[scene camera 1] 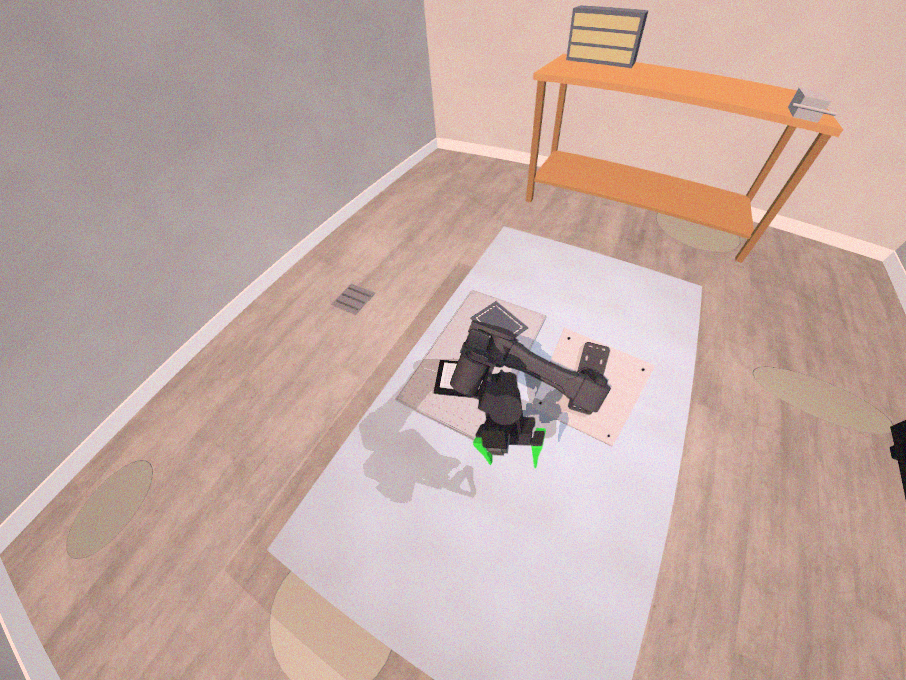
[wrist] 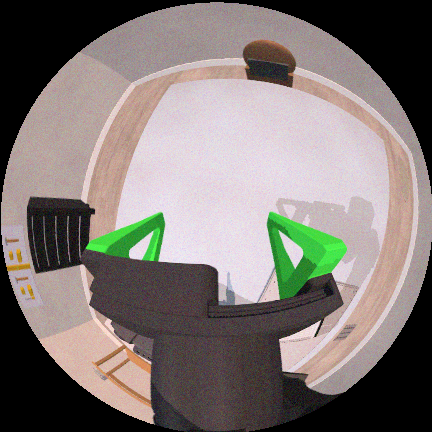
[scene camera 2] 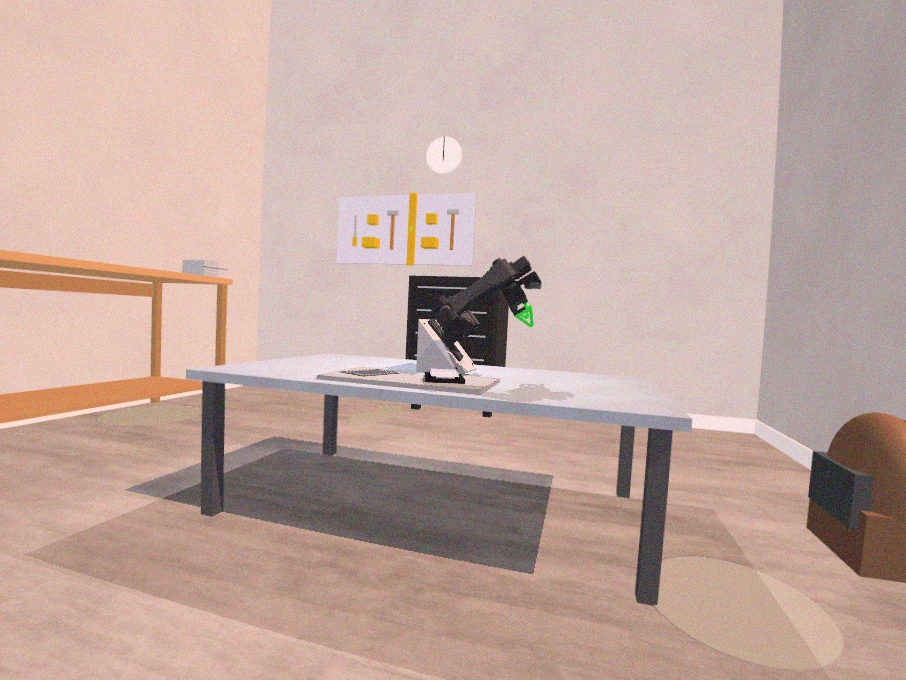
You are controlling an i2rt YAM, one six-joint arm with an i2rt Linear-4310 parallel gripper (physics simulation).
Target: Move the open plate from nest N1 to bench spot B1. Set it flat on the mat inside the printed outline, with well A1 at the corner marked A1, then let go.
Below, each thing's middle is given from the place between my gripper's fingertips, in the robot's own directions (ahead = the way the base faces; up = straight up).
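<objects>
The grey printed patch (scene camera 1: 495,316) is far to the right of my hand, a good way ahead of it and a good way below it.
</objects>
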